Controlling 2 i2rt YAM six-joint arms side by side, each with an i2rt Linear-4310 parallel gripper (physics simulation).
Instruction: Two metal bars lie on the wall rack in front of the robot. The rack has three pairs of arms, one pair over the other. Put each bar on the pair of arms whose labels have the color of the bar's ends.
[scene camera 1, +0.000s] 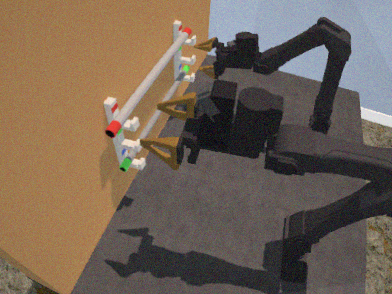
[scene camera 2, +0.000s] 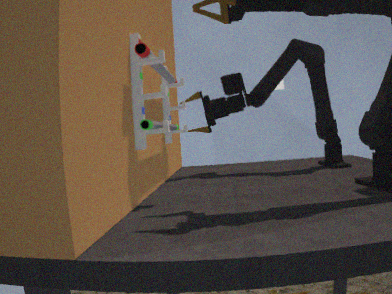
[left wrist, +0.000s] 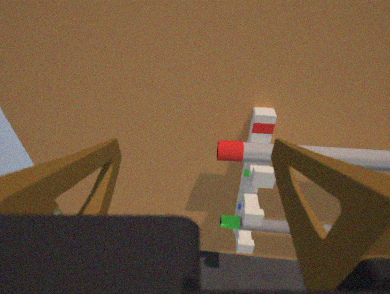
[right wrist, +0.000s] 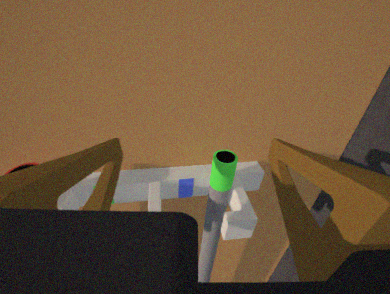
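Where they show: left gripper, fingertip midpoint: (scene camera 1: 149, 123) (scene camera 2: 193, 0) (left wrist: 196, 147); right gripper, fingertip midpoint: (scene camera 1: 196, 57) (scene camera 2: 183, 117) (right wrist: 195, 146); left arm's base at its link origin: (scene camera 1: 294, 248) (scene camera 2: 386, 186); right arm's base at its link origin: (scene camera 2: 333, 165).
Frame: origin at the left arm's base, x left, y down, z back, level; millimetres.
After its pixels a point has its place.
Note:
The white wall rack (scene camera 1: 110, 103) {z -512, x -73, y -363 mm} (scene camera 2: 135, 90) {z -521, x -69, y -237 mm} (left wrist: 264, 114) {z -510, x -79, y -363 mm} (right wrist: 251, 175) has red labels at the top, green in the middle and blue at the bottom. The red-ended bar (scene camera 1: 150, 80) {z -473, x -221, y -325 mm} (scene camera 2: 142, 49) {z -498, x -26, y -314 mm} (left wrist: 230, 151) {z -489, x -40, y -323 mm} lies on the top, red-labelled pair. The green-ended bar (scene camera 1: 153, 120) {z -478, x -228, y -171 mm} (scene camera 2: 145, 124) {z -501, x -41, y -164 mm} (left wrist: 230, 222) {z -494, x -56, y -172 mm} (right wrist: 223, 175) {z -444, x -518, y -167 mm} lies on the lowest, blue-labelled pair. My left gripper (scene camera 1: 150, 124) {z -391, x 1, y -402 mm} (left wrist: 196, 147) {z -391, x 1, y -402 mm} is open, in front of the rack's near end. My right gripper (scene camera 1: 197, 58) {z -424, x -558, y -196 mm} (scene camera 2: 187, 117) {z -424, x -558, y -196 mm} (right wrist: 195, 146) {z -424, x -558, y -196 mm} is open before the far end, its fingers either side of the green tip in its wrist view.
The brown wall (scene camera 1: 60, 60) {z -538, x 11, y -527 mm} (scene camera 2: 100, 150) {z -552, x 151, y -124 mm} stands behind the rack. The dark table top (scene camera 1: 210, 210) {z -262, x -70, y 0 mm} (scene camera 2: 240, 190) {z -305, x -153, y 0 mm} lies below the rack and the arms. The left arm crosses the upper right of the scene camera 2 view.

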